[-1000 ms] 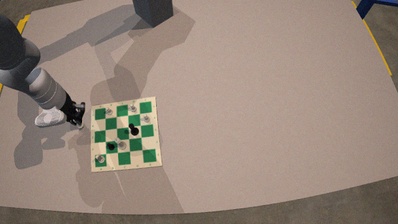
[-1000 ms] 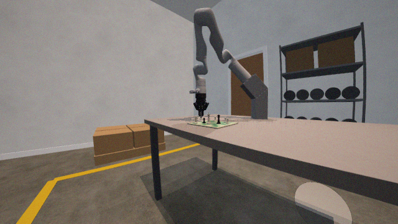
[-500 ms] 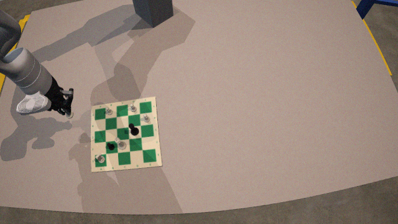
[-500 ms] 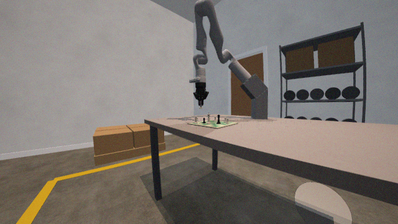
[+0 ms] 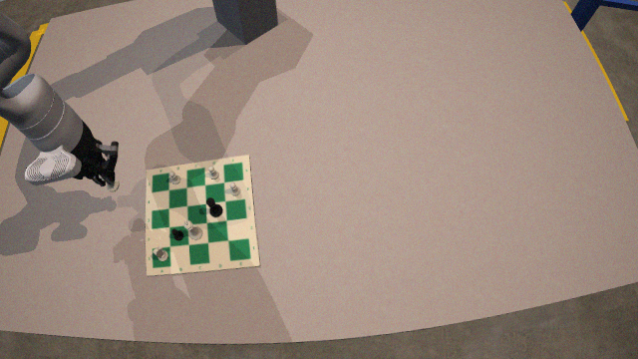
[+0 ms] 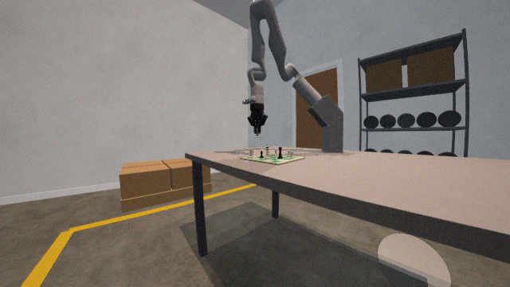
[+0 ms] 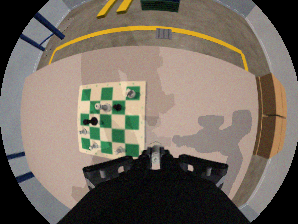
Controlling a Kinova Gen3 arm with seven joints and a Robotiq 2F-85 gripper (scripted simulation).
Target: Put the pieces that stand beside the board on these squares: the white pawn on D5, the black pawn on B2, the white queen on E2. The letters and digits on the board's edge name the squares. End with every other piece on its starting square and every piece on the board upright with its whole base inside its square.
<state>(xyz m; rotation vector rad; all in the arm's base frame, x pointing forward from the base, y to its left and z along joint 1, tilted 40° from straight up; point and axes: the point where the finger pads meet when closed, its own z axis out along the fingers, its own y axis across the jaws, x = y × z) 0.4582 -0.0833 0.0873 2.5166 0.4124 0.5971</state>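
Now: hand 180 mm to the right of the tall black piece, 110 mm above it and 10 mm short of it. From my hand the other things lie so: black pawn 120 mm below, 110 mm to the left, 60 mm ahead; cream chessboard 140 mm to the left, 140 mm below, 20 mm ahead.
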